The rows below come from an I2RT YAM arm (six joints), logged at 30 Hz.
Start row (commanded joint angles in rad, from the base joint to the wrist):
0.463, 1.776, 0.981, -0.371, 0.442, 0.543
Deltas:
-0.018, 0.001, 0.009, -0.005, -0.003, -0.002
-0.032, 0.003, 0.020, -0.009, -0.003, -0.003
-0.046, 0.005, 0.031, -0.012, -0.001, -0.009
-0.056, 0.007, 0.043, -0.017, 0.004, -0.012
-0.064, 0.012, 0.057, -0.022, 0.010, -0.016
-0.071, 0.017, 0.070, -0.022, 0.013, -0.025
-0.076, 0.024, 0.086, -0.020, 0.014, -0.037
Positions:
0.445, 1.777, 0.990, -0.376, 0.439, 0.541
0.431, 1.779, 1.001, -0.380, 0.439, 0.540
0.417, 1.781, 1.012, -0.383, 0.441, 0.534
0.407, 1.783, 1.024, -0.388, 0.446, 0.531
0.399, 1.788, 1.038, -0.393, 0.452, 0.527
0.392, 1.793, 1.051, -0.393, 0.455, 0.518
0.387, 1.800, 1.067, -0.391, 0.456, 0.506

